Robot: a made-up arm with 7 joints.
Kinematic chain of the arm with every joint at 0, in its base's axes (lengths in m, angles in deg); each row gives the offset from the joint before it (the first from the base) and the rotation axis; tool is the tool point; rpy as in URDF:
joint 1: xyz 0 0 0.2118 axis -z
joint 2: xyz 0 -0.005 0.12 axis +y
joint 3: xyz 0 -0.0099 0.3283 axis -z
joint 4: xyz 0 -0.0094 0.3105 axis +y
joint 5: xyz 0 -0.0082 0.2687 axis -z
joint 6: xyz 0 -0.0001 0.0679 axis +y
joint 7: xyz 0 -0.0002 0.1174 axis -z
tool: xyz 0 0 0 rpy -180 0 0
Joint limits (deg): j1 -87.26..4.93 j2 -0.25..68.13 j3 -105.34..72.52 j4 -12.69..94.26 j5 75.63..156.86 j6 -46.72..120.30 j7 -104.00..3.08
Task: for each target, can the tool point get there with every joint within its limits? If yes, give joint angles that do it. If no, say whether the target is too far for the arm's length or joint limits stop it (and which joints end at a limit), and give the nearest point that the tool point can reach.
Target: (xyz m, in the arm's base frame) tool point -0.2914 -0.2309 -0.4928
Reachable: no: joint limits stop it (at a limit: joint 1, joint 2, joint 4, joint 5, joint 6) | nearest point -0.1192 0.6379 0.1801 | short by 1.112 m
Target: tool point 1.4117 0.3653 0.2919
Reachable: no: too far | nearest point 0.9930 0.2570 0.4308 | short by 0.454 m
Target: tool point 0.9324 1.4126 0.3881
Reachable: no: too far | nearest point 0.5737 0.8691 0.4957 | short by 0.660 m
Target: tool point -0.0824 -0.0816 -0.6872
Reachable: no: joint limits stop it (at a limit: joint 1, joint 2, joint 4, joint 5, joint 6) | nearest point 0.6374 -0.1028 0.1494 | short by 1.104 m
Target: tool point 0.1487 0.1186 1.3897
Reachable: yes | joints -29.74 9.42 9.70 0.50 91.03 -32.53 -50.87
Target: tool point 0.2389 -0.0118 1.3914
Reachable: yes | joints -19.15 7.56 35.12 13.86 96.24 -1.38 -54.28
